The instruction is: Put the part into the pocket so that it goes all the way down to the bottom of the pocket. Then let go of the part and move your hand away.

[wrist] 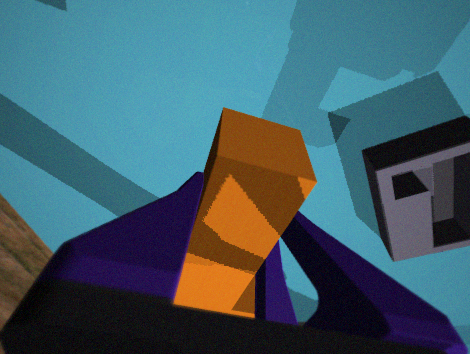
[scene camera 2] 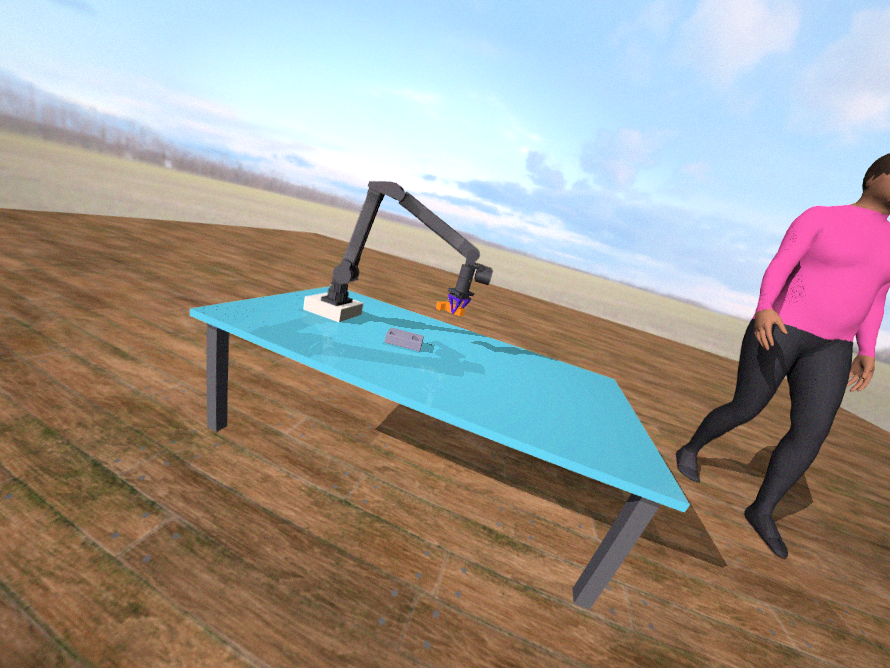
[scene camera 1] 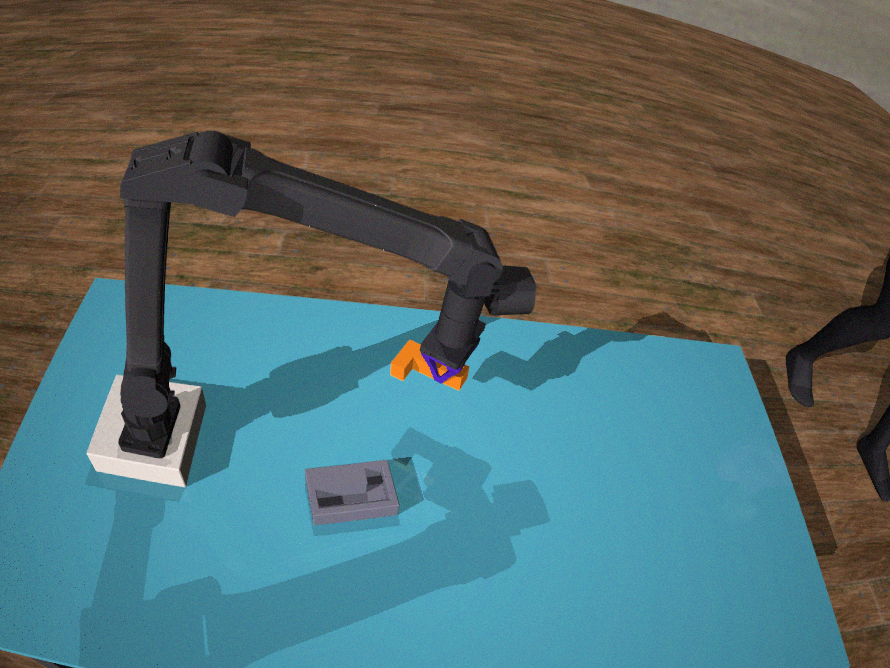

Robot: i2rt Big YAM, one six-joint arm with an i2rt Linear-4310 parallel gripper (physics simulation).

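Places are measured from the arm's base along level axes (x ahead, y left, z up), in millimetres.
Where they show: gripper, fingertip midpoint: (wrist: 232,192) (scene camera 2: 455,313) (scene camera 1: 442,374); arm's base at its link origin: (scene camera 2: 336,301) (scene camera 1: 150,426).
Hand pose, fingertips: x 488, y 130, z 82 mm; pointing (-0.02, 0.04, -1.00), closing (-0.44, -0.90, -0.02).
Things, the pixels of their top centre, and the offset from my fingertips. Level surfaces: height alone.
- orange part at its top centre: (wrist: 252,284) (scene camera 1: 431,363) (scene camera 2: 451,304) dx -23, dy -6, dz +31 mm
- grey block with the pocket, top centre: (wrist: 434,210) (scene camera 1: 351,486) (scene camera 2: 405,334) dx -129, dy -172, dz -103 mm
- blue table at its surface level: dz -139 mm
The orange part (scene camera 1: 404,360) (scene camera 2: 441,307) (wrist: 260,142) is an angular bar with a short leg at its left end in scene camera 1. My gripper (scene camera 1: 441,373) (scene camera 2: 455,307) (wrist: 232,192), with purple fingers, is shut on it and holds it in the air above the back of the table. In the wrist view one end of the part sticks out past the fingertips, and its near end is hidden by the gripper body. The grey block with the pocket (scene camera 1: 337,480) (scene camera 2: 404,340) (wrist: 411,225) lies on the table, nearer the front and left of the part in scene camera 1.
The arm's base stands on a white block (scene camera 1: 104,438) (scene camera 2: 322,307) at the left of the blue table (scene camera 1: 647,460) (scene camera 2: 503,402). The table's back edge runs just behind the gripper in scene camera 1. A person in a pink top (scene camera 2: 826,258) stands beyond the table's right end.
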